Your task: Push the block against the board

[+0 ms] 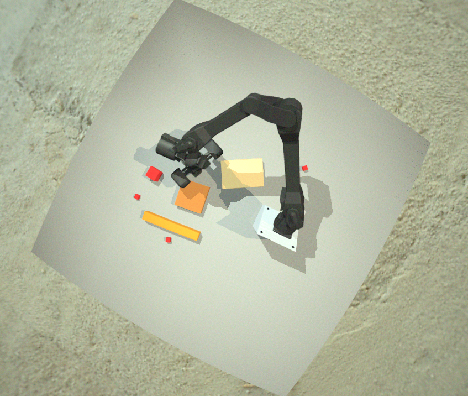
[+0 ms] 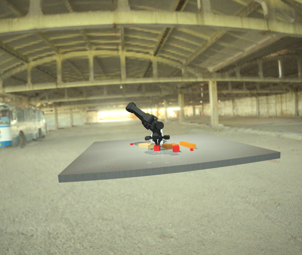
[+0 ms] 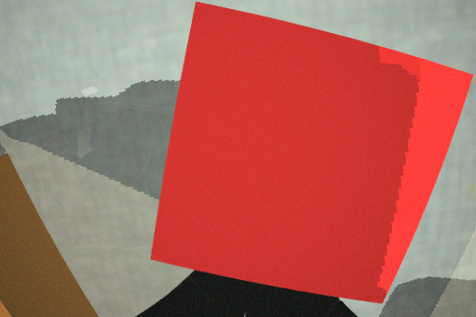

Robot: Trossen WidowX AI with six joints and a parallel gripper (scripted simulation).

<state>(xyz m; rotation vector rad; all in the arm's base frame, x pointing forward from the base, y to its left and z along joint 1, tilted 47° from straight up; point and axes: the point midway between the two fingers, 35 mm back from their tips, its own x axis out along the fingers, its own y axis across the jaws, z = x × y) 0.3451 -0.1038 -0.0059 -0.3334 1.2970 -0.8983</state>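
Right now the orange square block is 20 mm behind my gripper tip, 110 mm to the left of it and 10 mm above it. Round my gripper tip: pale yellow block: 150 mm behind, 40 mm to the right, 10 mm above; then long orange board: 240 mm to the left, 10 mm above.
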